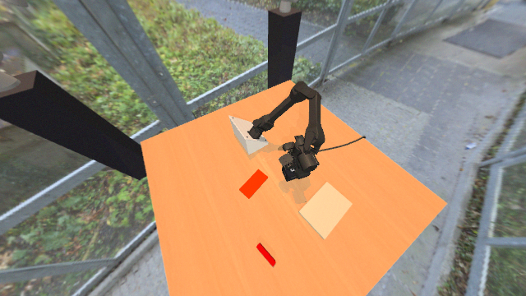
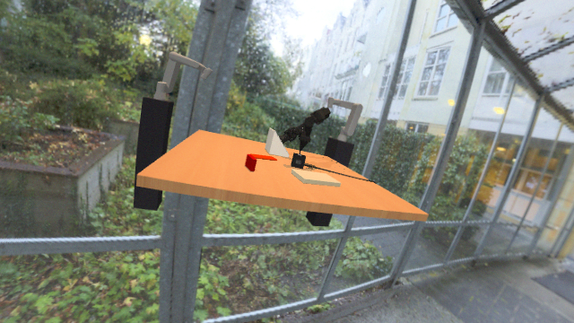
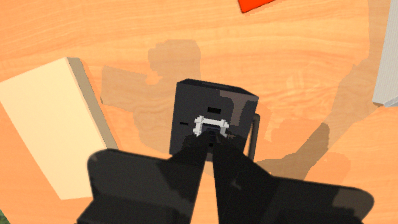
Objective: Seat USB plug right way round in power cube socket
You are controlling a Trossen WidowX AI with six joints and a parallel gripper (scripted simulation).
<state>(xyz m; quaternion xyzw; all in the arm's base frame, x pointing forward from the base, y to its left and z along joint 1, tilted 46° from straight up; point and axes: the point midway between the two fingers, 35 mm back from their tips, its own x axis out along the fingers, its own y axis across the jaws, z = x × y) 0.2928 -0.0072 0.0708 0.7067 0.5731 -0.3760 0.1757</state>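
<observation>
Now: the grey USB plug 2 cm below my gripper tip. Also, from my gripper tip: red bar (34 cm to the right, 21 cm ahead, 7 cm below).
</observation>
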